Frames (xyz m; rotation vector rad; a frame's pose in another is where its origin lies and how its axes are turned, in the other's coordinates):
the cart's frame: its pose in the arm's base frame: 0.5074 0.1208 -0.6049 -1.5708 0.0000 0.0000
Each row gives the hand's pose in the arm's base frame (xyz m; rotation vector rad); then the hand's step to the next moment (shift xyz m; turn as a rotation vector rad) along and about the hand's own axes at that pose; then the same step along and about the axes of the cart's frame.
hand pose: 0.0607 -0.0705 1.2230 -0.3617 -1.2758 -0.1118
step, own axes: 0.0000 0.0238 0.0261 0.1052 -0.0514 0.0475
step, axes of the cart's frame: -0.0172 -0.0015 0.0308 -0.0269 -0.1218 -0.0205
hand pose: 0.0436 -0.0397 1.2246 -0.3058 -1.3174 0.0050
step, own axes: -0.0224 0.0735 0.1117 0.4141 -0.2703 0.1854
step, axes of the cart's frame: -0.0996 0.0135 0.0910 -0.1158 -0.4941 -0.1461
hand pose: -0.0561 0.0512 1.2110 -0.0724 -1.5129 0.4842
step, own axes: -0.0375 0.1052 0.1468 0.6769 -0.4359 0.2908
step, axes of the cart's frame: -0.1685 0.0600 0.0453 -0.1789 -0.8048 -0.2305
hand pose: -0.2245 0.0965 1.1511 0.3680 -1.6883 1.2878
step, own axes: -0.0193 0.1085 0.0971 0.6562 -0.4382 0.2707
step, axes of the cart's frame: -0.1149 0.0788 -0.0465 -0.1569 -0.7893 -0.2199
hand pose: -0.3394 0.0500 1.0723 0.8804 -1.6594 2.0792
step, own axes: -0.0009 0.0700 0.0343 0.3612 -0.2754 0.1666
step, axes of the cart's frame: -0.0332 0.0487 -0.0511 -0.0611 -0.4623 -0.1290
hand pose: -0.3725 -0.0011 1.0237 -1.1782 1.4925 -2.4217
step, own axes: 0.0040 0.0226 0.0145 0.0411 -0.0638 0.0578
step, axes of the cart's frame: -0.0009 0.0120 -0.0243 0.0280 -0.0874 -0.0262
